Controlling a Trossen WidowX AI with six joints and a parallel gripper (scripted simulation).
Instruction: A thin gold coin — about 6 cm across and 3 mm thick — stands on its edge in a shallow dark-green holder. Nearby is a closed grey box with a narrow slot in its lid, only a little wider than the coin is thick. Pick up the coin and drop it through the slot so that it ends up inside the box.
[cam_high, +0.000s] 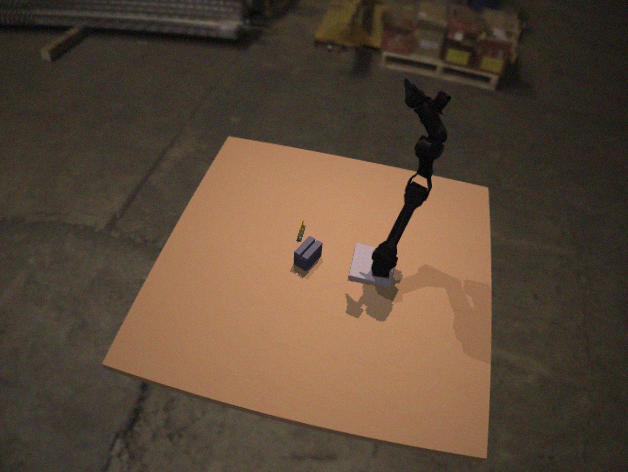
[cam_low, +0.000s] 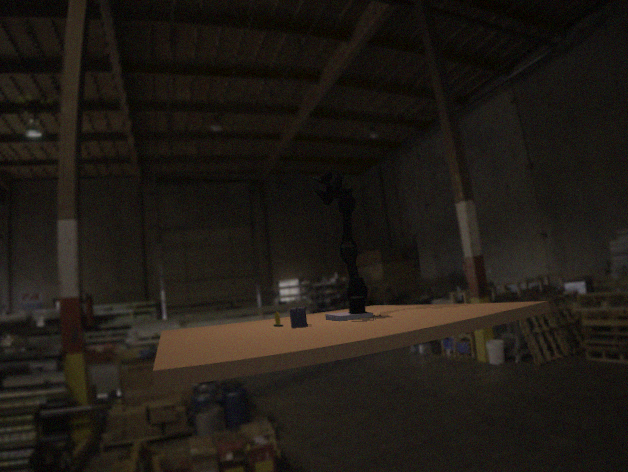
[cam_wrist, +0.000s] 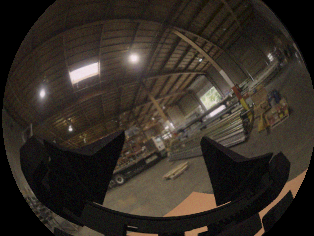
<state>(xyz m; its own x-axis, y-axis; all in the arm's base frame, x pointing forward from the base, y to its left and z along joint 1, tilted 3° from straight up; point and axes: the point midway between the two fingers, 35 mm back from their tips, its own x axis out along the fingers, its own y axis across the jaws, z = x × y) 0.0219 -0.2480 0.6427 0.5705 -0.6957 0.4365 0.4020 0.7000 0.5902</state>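
Right now my gripper tip is 31 cm short of the gold coin, 10 cm to the right of it and 66 cm above it.
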